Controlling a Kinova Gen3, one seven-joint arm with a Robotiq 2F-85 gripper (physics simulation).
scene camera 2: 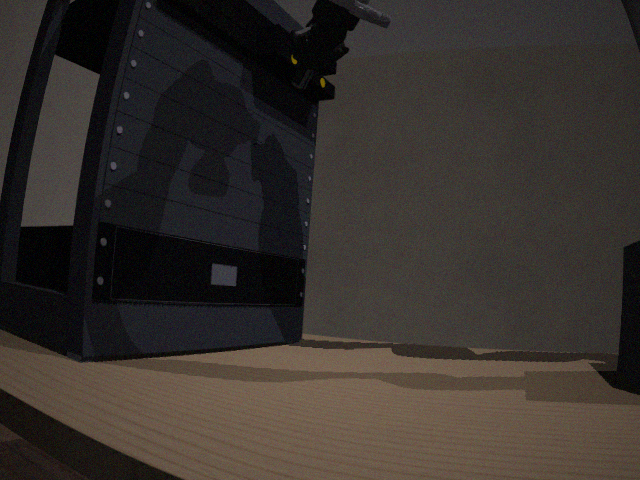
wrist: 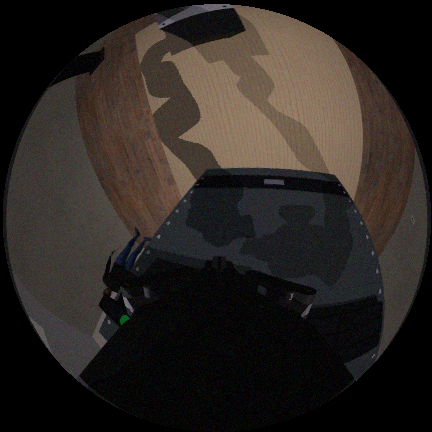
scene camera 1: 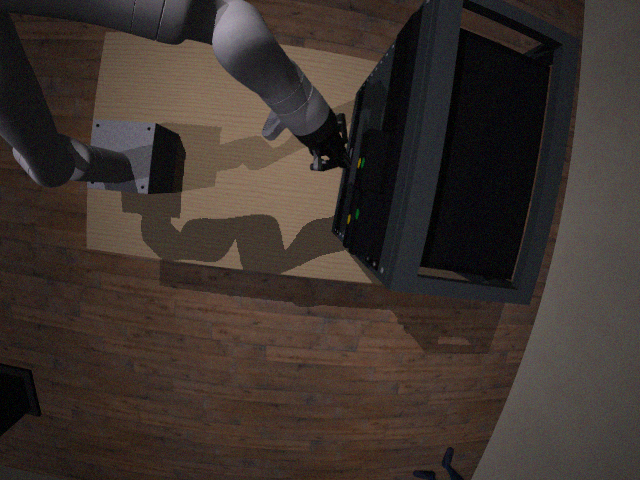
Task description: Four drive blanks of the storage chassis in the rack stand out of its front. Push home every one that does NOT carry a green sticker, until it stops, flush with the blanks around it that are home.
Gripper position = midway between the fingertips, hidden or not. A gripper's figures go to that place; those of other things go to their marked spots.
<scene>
The gripper (scene camera 2: 297,86) is 80 cm from the lens. A rack (scene camera 2: 191,228): 65 cm from the lens.
</scene>
